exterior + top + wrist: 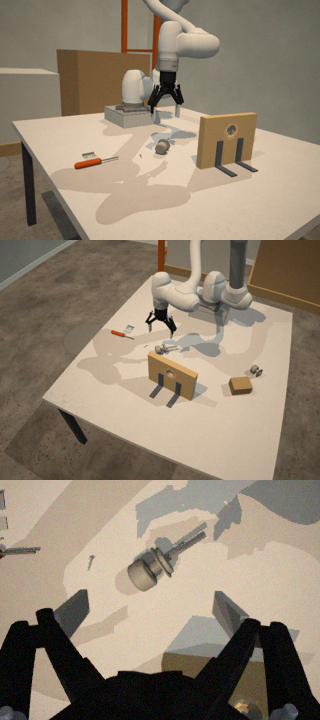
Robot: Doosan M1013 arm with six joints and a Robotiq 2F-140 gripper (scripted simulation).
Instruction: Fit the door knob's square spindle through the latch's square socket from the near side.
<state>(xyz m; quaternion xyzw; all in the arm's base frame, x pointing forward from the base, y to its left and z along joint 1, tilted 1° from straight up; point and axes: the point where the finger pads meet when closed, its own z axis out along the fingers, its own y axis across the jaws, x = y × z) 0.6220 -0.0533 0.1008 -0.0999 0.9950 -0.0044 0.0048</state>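
Now: the door knob 20 mm behind my hand, 10 mm to the left of it and 150 mm below it. The rest, counted from my hand: tiny screw (10 mm ahead, 120 mm to the right, 180 mm below); then wooden panel (200 mm ahead, 220 mm to the left, 50 mm below); then latch socket (200 mm ahead, 220 mm to the left, 30 mm below).
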